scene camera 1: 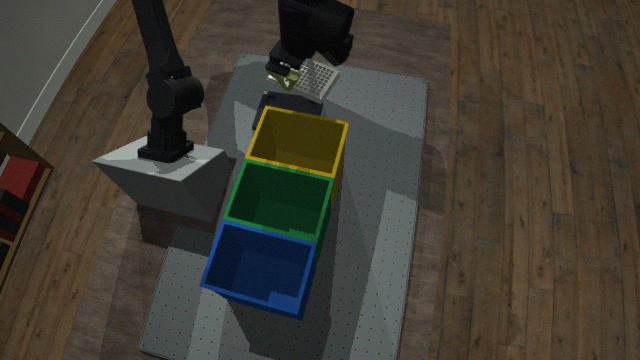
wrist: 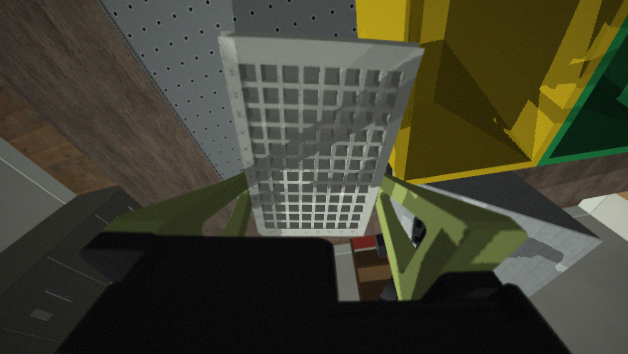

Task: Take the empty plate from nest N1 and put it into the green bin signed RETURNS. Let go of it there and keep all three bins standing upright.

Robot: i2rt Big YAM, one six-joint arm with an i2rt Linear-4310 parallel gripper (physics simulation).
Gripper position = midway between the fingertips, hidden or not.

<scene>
In view: my gripper (scene camera 1: 297, 75), a white gridded plate (wrist: 316, 117), a yellow bin (scene camera 1: 310, 143), a green bin (scene camera 1: 282, 200), a blue bin (scene camera 1: 265, 270) and a dark nest (scene camera 1: 292, 102).
The yellow bin is seen too in the wrist view (wrist: 492, 91). My gripper is seen too in the wrist view (wrist: 314, 177).
</scene>
